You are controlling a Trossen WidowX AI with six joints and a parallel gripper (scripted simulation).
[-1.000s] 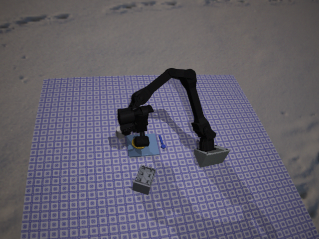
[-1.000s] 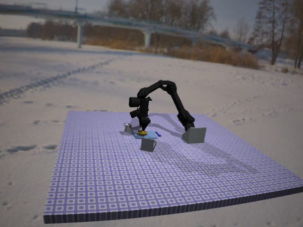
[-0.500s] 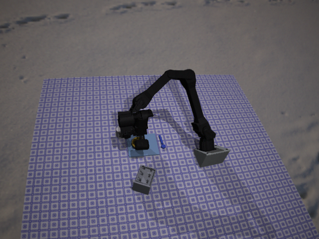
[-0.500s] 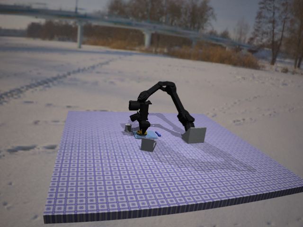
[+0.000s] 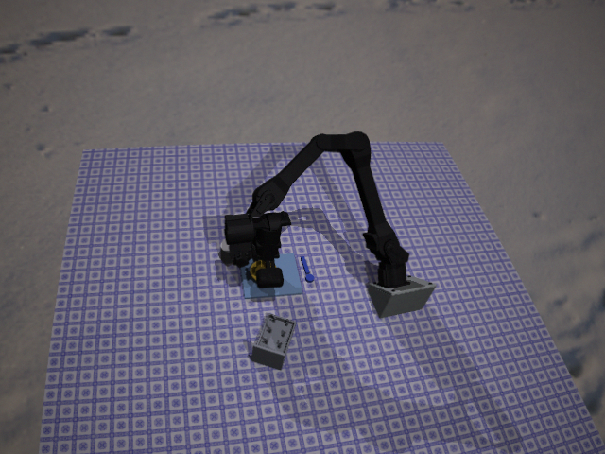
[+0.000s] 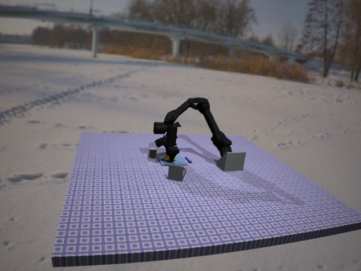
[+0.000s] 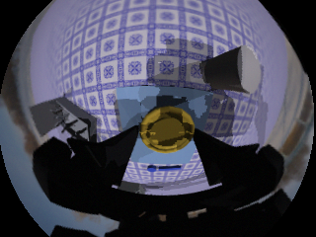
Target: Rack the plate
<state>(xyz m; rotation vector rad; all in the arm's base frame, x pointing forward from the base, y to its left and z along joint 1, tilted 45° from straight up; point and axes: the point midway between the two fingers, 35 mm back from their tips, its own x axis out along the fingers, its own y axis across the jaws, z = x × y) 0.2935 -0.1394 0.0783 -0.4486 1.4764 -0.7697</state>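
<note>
My gripper tip is 2 cm past the light blue mat and 1 cm to the right of it. Also, from my gripper tip: grey dish rack 4 cm ahead, 20 cm to the left, 2 cm above; blue spoon 12 cm behind, 2 cm to the left; yellow plate 1 cm above.
</note>
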